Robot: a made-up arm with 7 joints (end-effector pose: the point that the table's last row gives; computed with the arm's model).
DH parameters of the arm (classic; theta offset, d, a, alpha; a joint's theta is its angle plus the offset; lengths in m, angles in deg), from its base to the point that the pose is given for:
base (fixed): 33.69 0 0.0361 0
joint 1: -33.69 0.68 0.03 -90
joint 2: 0 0 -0.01 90
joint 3: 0 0.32 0.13 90
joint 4: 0 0 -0.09 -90
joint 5: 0 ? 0.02 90
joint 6: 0 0 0.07 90
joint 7: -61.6 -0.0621 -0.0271 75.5
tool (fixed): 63.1 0.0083 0 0
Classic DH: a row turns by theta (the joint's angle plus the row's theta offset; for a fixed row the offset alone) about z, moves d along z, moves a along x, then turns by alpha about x.
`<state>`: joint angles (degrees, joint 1 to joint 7).
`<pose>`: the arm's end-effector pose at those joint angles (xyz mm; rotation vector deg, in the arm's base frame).
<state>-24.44 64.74 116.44 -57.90 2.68 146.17 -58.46</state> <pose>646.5 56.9 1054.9 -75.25 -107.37 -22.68</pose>
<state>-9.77 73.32 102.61 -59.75 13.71 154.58 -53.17</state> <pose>672.0 225.8 885.9 -63.56 -90.85 0.74</pose>
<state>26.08 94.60 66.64 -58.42 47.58 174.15 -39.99</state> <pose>425.3 496.9 472.9 -60.95 -38.00 55.97</pose>
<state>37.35 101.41 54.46 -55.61 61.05 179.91 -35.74</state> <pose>315.0 500.5 372.4 -69.26 -19.40 66.83</pose>
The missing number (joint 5, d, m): 0.32
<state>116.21 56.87 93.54 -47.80 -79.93 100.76 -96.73</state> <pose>-520.7 361.4 1118.9 -49.47 95.85 54.63</pose>
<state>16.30 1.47 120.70 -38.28 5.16 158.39 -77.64</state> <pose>-45.5 176.2 1338.4 -27.68 -143.52 -86.80</pose>
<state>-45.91 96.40 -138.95 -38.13 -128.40 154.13 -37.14</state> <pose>317.0 -592.7 770.5 -109.42 9.87 -82.87</pose>
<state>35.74 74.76 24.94 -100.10 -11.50 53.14 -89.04</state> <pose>282.9 466.6 269.0 -87.99 70.83 -135.06</pose>
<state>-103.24 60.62 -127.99 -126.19 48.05 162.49 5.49</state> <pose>-283.8 -1.5 1061.5 -54.27 -137.04 30.68</pose>
